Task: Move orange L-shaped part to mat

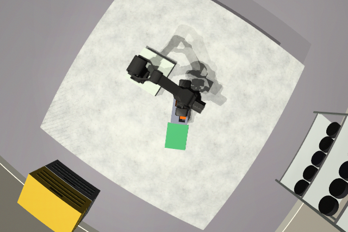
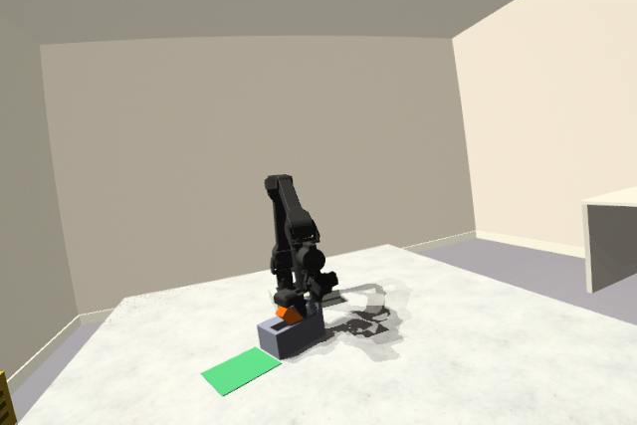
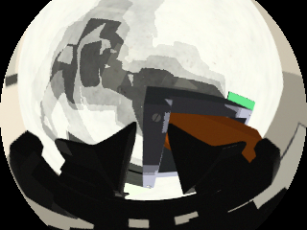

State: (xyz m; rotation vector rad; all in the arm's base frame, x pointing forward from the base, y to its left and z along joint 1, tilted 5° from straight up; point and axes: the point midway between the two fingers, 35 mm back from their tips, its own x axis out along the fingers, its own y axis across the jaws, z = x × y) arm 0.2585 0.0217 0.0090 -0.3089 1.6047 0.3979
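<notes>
My gripper tip is 20 mm short of the orange L-shaped part, 50 mm to the left of it and 10 mm below it. The rest, counted from my gripper tip: green mat: 90 mm ahead, 200 mm to the right, 50 mm below.
</notes>
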